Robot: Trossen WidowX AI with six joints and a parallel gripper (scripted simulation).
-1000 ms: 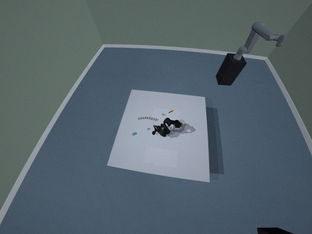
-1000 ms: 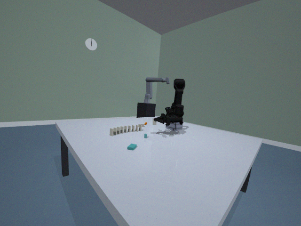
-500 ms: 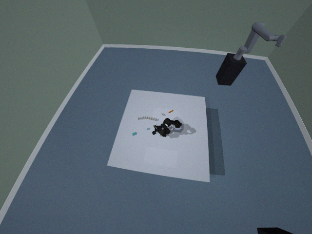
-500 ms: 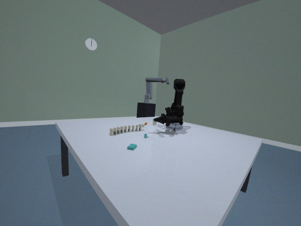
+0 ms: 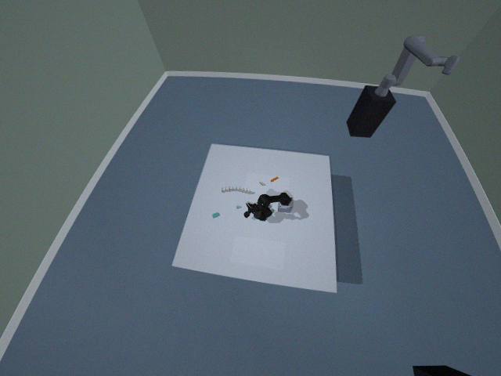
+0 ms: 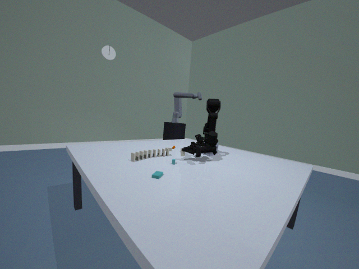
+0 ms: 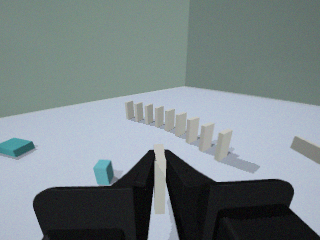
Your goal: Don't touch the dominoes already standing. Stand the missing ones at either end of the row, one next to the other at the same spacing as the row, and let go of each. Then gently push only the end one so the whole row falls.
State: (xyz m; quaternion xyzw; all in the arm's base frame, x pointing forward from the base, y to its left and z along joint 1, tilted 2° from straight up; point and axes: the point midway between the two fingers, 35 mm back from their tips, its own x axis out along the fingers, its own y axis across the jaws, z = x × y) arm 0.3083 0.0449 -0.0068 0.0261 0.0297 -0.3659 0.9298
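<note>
Now: the orange piece 30 cm to the right of my gripper tip, 24 cm behind it and 7 cm below it. Also, from my gripper tip: flat teal block: 27 cm ahead, 11 cm to the left, 7 cm below.
</note>
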